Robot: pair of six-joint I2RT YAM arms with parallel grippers.
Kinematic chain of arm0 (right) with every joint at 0, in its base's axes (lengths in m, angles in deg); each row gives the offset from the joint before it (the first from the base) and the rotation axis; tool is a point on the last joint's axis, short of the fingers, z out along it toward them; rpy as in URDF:
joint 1: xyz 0 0 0.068 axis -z
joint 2: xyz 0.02 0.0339 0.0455 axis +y
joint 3: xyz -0.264 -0.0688 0 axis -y
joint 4: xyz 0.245 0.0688 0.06 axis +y
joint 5: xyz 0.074 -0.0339 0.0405 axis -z
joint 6: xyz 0.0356 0 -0.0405 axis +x
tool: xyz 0 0 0 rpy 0 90 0
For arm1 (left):
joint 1: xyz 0 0 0.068 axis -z
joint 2: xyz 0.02 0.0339 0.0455 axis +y
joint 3: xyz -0.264 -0.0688 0 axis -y
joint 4: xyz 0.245 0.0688 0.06 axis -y
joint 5: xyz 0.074 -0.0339 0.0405 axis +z
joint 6: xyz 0.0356 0 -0.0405 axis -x
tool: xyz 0 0 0 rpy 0 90 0
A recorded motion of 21 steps. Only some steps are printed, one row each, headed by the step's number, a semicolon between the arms.
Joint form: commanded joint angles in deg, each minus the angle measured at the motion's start. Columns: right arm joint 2, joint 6, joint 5, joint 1, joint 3, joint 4; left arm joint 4, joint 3, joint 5, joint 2, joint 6, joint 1.
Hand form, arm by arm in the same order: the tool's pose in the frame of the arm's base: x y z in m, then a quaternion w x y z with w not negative. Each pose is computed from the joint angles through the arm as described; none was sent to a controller.
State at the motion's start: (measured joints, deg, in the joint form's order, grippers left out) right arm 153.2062 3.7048 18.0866 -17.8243 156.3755 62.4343; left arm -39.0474 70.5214 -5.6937 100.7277 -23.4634 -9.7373
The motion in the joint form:
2: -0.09 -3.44 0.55 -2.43 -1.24 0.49; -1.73 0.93 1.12 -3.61 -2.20 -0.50
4: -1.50 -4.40 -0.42 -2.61 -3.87 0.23; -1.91 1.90 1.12 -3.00 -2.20 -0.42
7: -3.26 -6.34 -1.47 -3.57 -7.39 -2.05; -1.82 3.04 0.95 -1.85 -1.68 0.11
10: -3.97 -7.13 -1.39 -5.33 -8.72 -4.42; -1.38 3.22 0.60 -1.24 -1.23 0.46
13: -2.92 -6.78 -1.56 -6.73 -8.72 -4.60; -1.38 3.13 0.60 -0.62 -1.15 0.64
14: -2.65 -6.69 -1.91 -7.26 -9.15 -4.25; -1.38 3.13 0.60 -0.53 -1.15 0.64
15: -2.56 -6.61 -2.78 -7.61 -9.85 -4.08; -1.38 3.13 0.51 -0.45 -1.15 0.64
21: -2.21 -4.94 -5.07 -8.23 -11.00 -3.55; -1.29 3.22 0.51 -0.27 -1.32 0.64
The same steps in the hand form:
2: 0.5205 0.1799 0.2073 0.27182 -0.12572 0.94773 -0.11007; 0.3383 0.0582 0.2231 0.20607 0.13935 0.96822 0.02570
4: 0.5168 0.1810 0.2069 0.26216 -0.13905 0.94910 -0.10558; 0.3418 0.0583 0.2244 0.20755 0.14005 0.96780 0.02604
7: 0.5124 0.1898 0.2067 0.26441 -0.16460 0.94517 -0.09823; 0.3476 0.0560 0.2237 0.20885 0.14043 0.96754 0.02296
10: 0.5080 0.2061 0.2085 0.27962 -0.18243 0.93796 -0.09359; 0.3503 0.0540 0.2214 0.20993 0.14020 0.96743 0.01866
13: 0.5045 0.2194 0.1990 0.27373 -0.19292 0.93800 -0.08954; 0.3514 0.0531 0.2173 0.20419 0.14094 0.96859 0.01637
14: 0.5019 0.2240 0.1938 0.26520 -0.19914 0.93937 -0.08716; 0.3516 0.0531 0.2168 0.20345 0.14093 0.96875 0.01614
15: 0.4997 0.2272 0.1891 0.25650 -0.20493 0.94111 -0.08081; 0.3517 0.0531 0.2163 0.20302 0.14107 0.96884 0.01520
21: 0.4953 0.2332 0.1791 0.23787 -0.20430 0.94762 -0.06086; 0.3524 0.0532 0.2158 0.20300 0.14251 0.96863 0.01550

